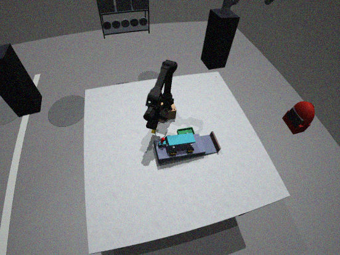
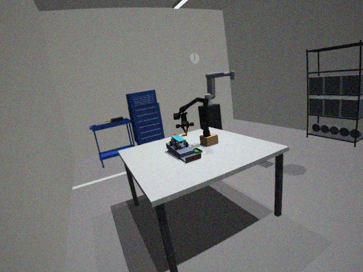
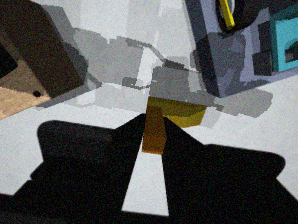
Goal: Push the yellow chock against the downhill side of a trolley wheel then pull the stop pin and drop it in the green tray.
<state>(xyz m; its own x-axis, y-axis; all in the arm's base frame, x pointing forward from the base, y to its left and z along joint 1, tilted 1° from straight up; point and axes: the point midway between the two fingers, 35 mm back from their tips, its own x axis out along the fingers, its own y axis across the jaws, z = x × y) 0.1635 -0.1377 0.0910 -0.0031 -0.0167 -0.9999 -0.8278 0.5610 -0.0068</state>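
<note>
Now: the yellow chock 20 mm ahead of my gripper tip, 10 mm to the right of it and 10 mm below it. Round my gripper tip: red-headed stop pin: 140 mm ahead, 10 mm below; then teal trolley: 170 mm ahead, 110 mm to the left, 30 mm below; then grey ramp: 170 mm ahead, 120 mm to the left, 100 mm below.
</note>
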